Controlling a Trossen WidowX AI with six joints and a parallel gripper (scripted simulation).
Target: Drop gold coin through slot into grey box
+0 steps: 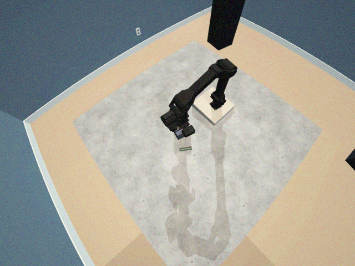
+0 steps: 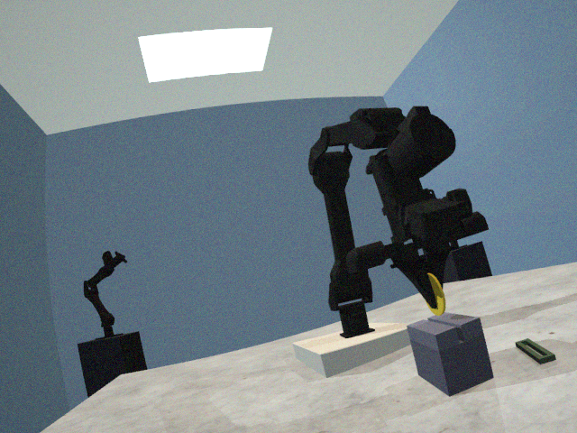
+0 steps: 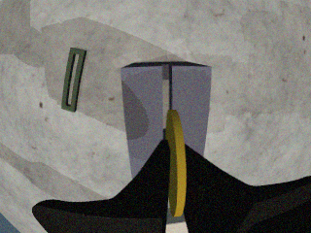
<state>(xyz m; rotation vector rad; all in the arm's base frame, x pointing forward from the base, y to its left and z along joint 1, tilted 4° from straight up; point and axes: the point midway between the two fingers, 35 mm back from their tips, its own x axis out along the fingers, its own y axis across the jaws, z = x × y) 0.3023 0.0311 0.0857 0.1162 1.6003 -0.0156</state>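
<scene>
My gripper tip is 20 mm below the gold coin.
</scene>
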